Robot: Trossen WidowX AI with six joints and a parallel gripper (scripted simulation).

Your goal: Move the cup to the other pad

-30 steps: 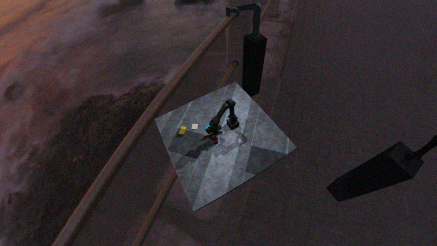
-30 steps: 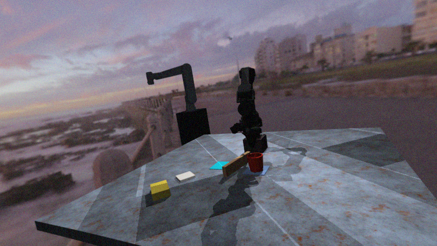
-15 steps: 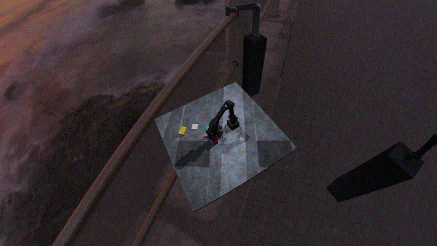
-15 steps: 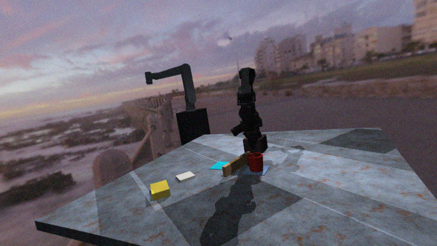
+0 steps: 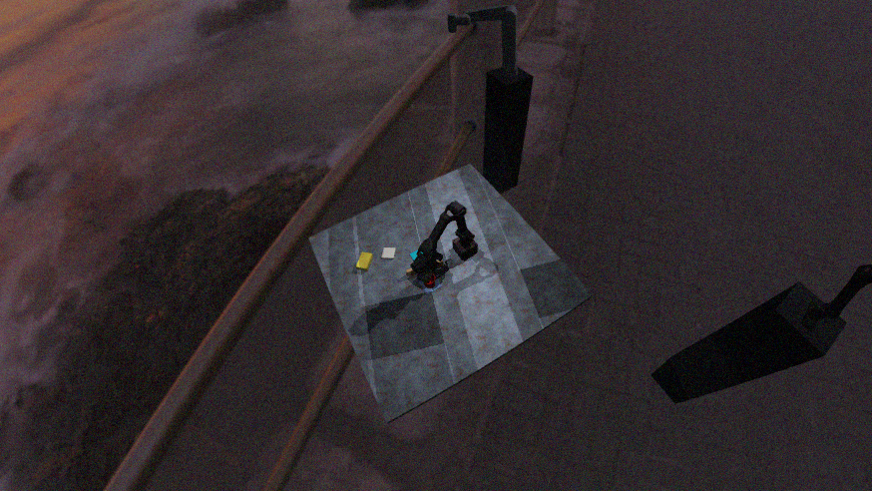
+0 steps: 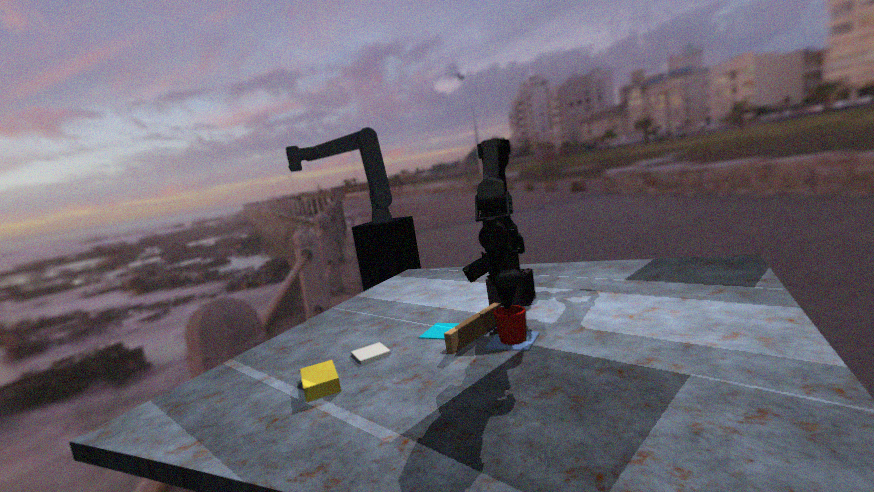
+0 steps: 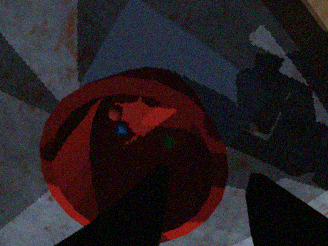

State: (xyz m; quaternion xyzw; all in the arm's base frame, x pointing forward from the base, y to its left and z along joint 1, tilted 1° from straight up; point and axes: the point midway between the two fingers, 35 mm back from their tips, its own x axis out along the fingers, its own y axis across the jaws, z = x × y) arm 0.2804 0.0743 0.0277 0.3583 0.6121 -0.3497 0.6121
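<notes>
Right now my gripper tip is 4 cm above the red cup, 3 cm short of it and 1 cm to the right of it. The rest, counted from my gripper tip: light blue pad: 8 cm below, 2 cm ahead, 1 cm to the left; then wooden bar: 9 cm to the right, 6 cm below; then teal pad: 18 cm to the right, 8 cm below, 2 cm behind.
</notes>
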